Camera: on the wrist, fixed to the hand. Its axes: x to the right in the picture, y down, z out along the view.
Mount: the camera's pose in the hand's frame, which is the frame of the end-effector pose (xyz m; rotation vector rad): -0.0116 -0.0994 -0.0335 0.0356 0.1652 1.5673
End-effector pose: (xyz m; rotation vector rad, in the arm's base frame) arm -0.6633 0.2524 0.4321 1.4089 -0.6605 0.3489
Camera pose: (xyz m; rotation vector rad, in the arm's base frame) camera -0.6061 0.2718 0.3456 0.5996 -1.5225 1.6606
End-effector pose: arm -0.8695 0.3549 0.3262 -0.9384 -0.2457 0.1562
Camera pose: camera -0.8688 0.2682 0.3863 -0.9152 0.7026 1.4998
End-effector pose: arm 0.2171 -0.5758 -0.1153 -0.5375 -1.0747 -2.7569
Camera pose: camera 0.1937 -0.5253 -0.2049 -0.6806 -0.2990 -1.3370
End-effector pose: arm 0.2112 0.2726 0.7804 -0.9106 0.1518 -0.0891
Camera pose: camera 0.1929 0.1874 0.8400 -0.5437 0.9652 1.2804
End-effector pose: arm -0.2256 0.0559 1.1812 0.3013 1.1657 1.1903
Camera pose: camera -0.1965 -0.0068 1.1015 1.3022 0.9935 2.5497
